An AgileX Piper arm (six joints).
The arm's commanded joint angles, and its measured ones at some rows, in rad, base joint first. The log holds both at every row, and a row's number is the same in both.
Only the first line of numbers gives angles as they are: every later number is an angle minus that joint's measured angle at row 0.
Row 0, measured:
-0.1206 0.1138 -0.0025 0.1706 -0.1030 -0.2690
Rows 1 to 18, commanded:
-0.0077 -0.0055 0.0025 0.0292 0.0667 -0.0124
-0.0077 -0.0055 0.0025 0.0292 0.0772 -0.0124
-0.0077 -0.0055 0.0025 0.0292 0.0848 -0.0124
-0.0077 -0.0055 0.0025 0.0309 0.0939 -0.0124
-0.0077 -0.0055 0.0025 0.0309 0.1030 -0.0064
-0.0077 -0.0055 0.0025 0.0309 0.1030 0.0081
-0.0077 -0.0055 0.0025 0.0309 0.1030 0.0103
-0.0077 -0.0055 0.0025 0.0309 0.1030 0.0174
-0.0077 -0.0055 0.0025 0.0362 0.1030 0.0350
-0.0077 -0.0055 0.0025 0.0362 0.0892 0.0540
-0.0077 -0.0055 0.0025 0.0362 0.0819 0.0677
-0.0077 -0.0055 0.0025 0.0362 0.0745 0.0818
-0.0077 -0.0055 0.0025 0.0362 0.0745 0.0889
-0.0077 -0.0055 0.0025 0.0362 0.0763 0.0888
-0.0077 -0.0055 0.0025 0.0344 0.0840 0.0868
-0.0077 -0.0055 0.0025 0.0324 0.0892 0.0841
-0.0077 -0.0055 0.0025 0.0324 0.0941 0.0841
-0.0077 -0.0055 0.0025 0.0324 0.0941 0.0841
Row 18, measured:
0.0000 0.0000 0.0000 0.0326 0.0930 0.0754
